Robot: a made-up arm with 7 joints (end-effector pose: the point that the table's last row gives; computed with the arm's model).
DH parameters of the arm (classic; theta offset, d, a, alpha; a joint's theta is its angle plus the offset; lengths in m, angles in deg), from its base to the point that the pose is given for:
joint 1: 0 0.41 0 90
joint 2: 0 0.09 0 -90
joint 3: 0 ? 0.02 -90
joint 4: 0 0.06 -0.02 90
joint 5: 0 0.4 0 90
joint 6: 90 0.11 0.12 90
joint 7: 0 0.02 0 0
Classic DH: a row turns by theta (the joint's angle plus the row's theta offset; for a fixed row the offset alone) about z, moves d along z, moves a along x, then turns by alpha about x.
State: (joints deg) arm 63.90 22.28 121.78 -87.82 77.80 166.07 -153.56
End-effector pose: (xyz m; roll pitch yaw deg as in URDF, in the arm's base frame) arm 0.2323 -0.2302 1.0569 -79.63 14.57 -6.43
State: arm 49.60 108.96 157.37 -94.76 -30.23 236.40 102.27
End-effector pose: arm -0.2867 -0.5378 0.5268 150.09 -32.85 102.78
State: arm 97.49 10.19 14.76 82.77 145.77 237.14 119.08
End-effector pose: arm -0.2079 0.1289 1.0701 -167.83 47.44 154.90
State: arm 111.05 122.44 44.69 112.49 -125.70 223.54 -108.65
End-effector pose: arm 0.0192 -0.6277 0.2737 -170.40 -39.57 83.47
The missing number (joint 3, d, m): 0.55
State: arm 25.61 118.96 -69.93 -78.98 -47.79 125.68 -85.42
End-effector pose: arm -0.4398 0.0829 0.1437 77.56 -18.52 -159.15
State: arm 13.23 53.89 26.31 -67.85 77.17 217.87 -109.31
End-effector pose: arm -0.7022 -0.2701 0.6662 -7.42 65.74 -25.67
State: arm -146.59 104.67 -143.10 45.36 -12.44 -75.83 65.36
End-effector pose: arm 0.4254 0.5799 -0.1133 32.92 45.46 -78.24
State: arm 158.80 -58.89 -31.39 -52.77 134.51 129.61 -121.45
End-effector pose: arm -0.6511 0.1973 0.9510 -7.60 -27.64 -31.12
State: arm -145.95 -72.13 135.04 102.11 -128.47 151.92 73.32
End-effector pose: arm -0.3310 -0.2367 0.9245 50.44 -37.98 167.45
